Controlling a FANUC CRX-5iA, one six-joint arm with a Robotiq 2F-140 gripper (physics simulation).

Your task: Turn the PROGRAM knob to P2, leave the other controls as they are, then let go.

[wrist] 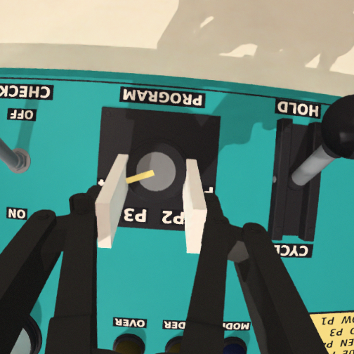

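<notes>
The PROGRAM knob [162, 175] is a round dark dial with a grey cap on a black square plate [202, 130] in the wrist view. Its yellow pointer [141, 177] points left and slightly down, to the side away from P2. The P2 label [173, 217] and P3 label [135, 215] show below the knob. The labels at the plate's left and right are mostly hidden by the fingers. My gripper [156, 174] is shut on the knob, one pale pad at its left and one at its right.
The CHECK toggle [19, 160] stands at the left. The HOLD/CYCLE lever [315, 162] with a black ball stands close at the right. Round lamps or buttons, such as the one under OVER [129, 345], line the bottom. A yellow note [340, 320] is at the lower right.
</notes>
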